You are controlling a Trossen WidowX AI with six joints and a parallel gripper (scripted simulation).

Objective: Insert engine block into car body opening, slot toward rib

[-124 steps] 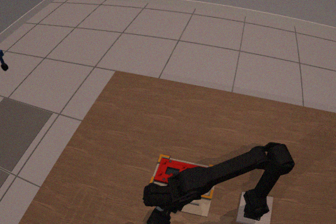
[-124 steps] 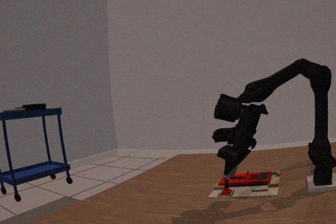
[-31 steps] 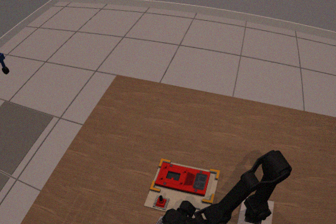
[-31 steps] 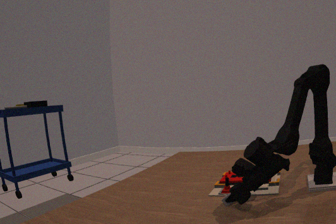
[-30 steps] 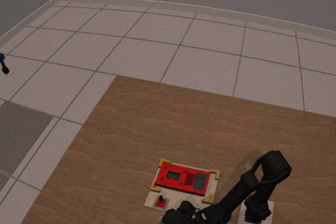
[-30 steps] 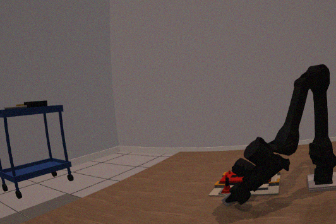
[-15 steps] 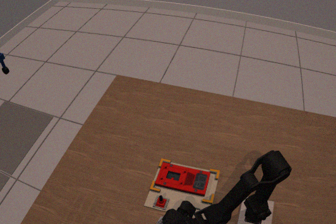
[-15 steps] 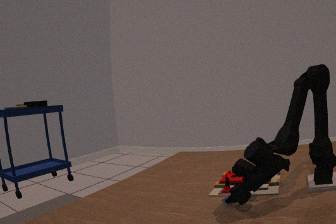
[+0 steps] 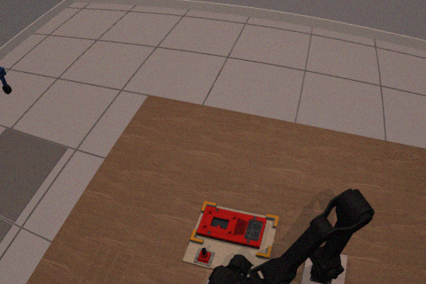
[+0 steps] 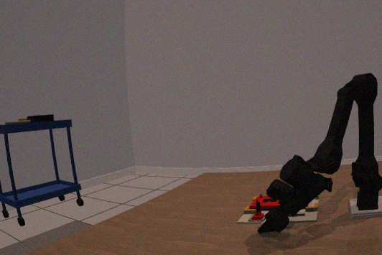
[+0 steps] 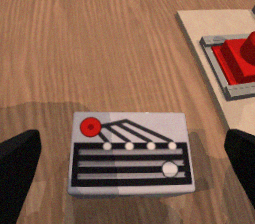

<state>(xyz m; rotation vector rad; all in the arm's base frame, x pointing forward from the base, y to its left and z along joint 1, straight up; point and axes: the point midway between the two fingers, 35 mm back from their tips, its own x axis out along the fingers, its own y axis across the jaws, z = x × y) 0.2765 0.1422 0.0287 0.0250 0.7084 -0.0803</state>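
The engine block lies 10 mm behind my gripper tip and 10 mm below it.
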